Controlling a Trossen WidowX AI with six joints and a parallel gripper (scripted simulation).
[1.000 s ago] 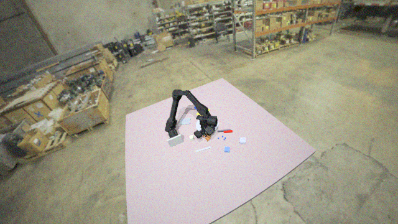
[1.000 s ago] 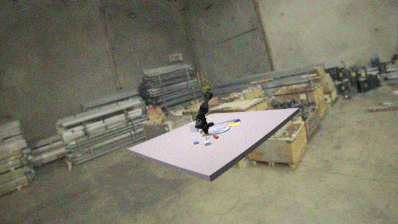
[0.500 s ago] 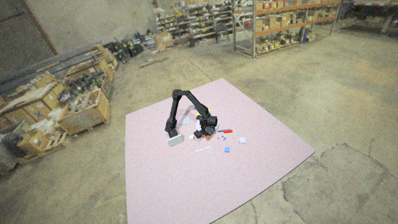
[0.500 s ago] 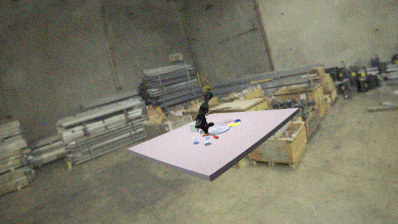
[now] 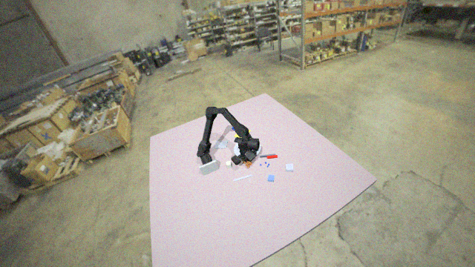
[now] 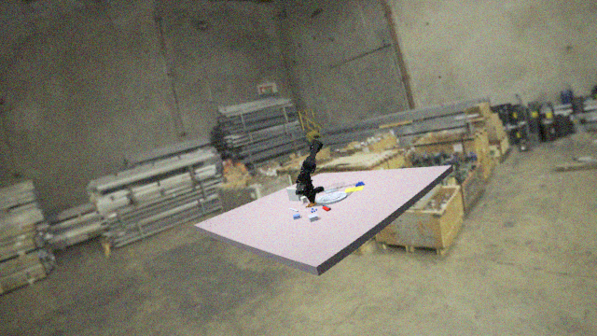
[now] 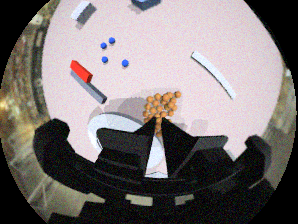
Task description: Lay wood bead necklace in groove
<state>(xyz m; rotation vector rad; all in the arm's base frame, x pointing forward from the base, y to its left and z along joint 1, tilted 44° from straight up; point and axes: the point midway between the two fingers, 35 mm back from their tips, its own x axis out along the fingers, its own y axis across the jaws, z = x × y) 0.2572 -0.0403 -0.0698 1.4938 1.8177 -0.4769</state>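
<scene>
My gripper tip is now 120 mm past the cream cube, 20 mm to the right of it and 10 mm below it. Round my gripper tip: white stick: 70 mm behind, 110 mm to the right, 10 mm below; red-handled tool: 160 mm ahead, 20 mm to the right; blue block: 90 mm ahead, 190 mm to the right.
</scene>
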